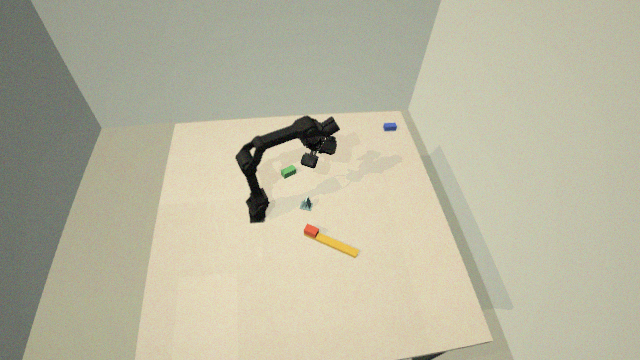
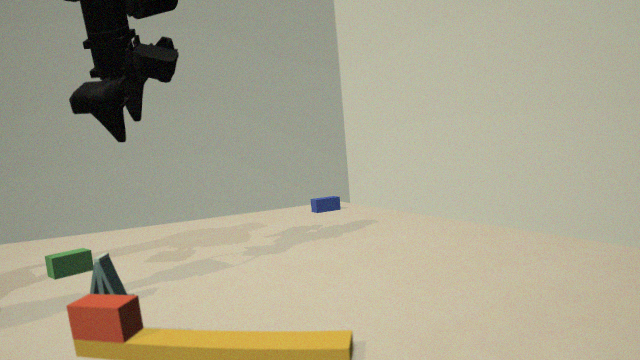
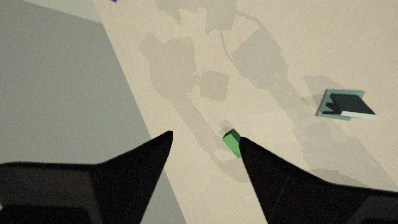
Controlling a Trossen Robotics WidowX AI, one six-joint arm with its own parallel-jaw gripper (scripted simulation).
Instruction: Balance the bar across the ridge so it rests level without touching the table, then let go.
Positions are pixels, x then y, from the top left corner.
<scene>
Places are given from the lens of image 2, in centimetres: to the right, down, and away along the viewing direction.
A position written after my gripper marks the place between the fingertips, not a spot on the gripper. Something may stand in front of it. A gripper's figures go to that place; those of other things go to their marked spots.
my gripper (image 2: 130,130): -28, -7, 62
green block (image 2: 77,261): -38, 13, 63
</scene>
